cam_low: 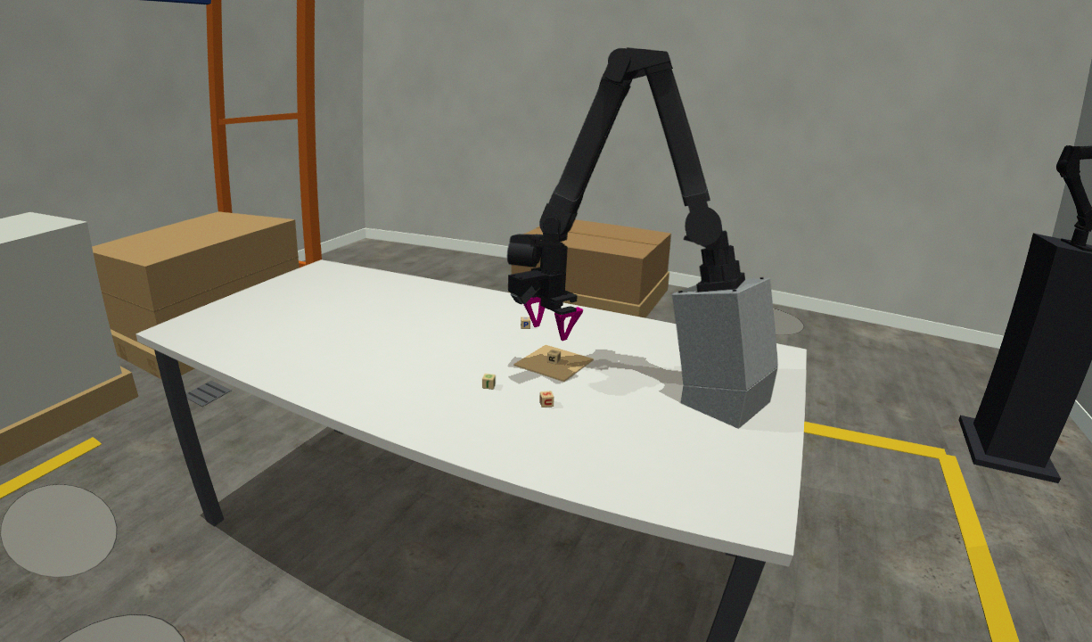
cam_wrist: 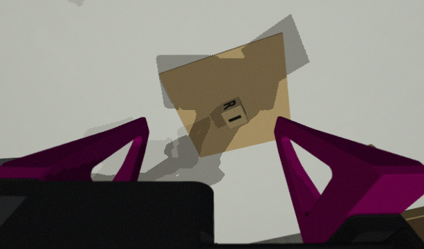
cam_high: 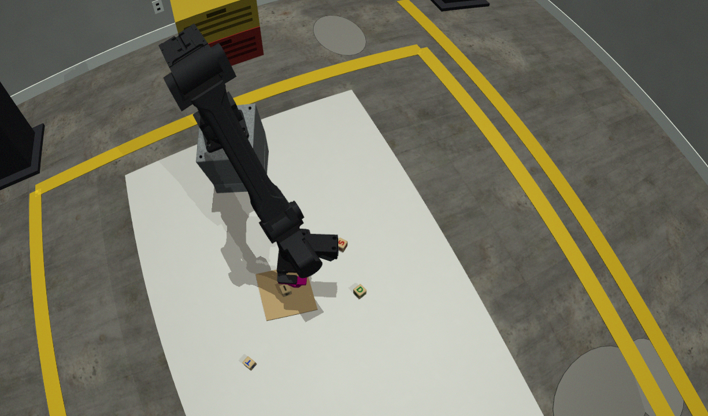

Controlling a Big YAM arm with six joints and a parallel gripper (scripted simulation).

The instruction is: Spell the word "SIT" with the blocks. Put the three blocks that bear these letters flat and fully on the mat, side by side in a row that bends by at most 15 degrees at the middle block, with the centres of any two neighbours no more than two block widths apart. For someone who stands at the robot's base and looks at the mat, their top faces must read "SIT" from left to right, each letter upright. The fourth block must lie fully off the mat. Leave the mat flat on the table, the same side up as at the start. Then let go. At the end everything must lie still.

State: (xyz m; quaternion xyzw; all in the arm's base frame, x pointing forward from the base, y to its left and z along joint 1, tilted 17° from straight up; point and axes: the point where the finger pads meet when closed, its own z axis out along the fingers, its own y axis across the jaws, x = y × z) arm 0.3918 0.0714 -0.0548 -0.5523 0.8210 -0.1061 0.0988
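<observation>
My hand is 140 mm to the right of the S block, 90 mm above it and 70 mm past it. Round my hand: I block: 90 mm below, 50 mm to the right, 10 mm ahead; then D block: 140 mm to the left, 90 mm below, 80 mm ahead; then tan mat: 100 mm below, 50 mm to the right, 10 mm ahead.
</observation>
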